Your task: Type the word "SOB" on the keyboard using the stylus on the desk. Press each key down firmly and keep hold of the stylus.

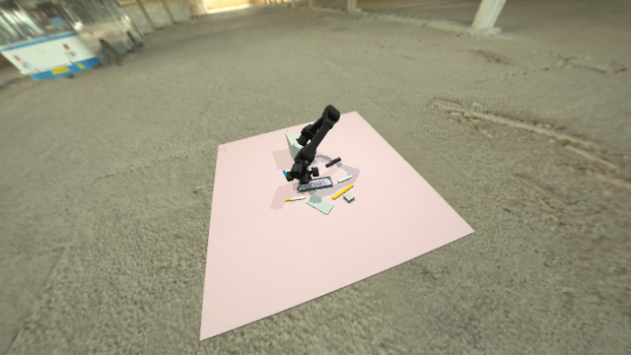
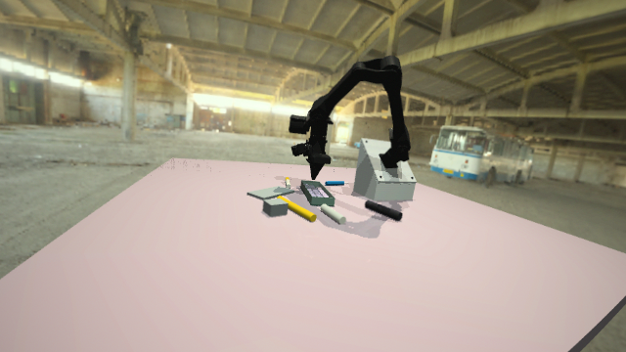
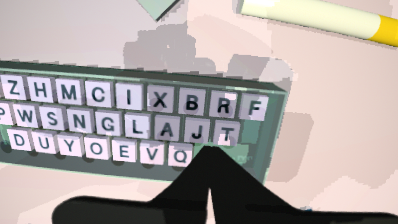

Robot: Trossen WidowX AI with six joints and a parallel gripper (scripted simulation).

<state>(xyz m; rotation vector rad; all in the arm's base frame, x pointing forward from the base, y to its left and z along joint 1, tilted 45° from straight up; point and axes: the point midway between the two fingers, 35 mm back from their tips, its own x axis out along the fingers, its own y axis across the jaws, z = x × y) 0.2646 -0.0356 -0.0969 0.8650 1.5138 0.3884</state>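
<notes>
Right now my gripper tip is 18 cm past the blue stylus, 8 cm to the left of it and 3 cm above it. Round my gripper tip: yellow rod: 15 cm ahead, 19 cm to the left, 3 cm below; then white-and-yellow pen: 5 cm ahead, 10 cm to the right, 3 cm below; then flat pale green slab: 16 cm ahead, 2 cm to the left, 4 cm below.
</notes>
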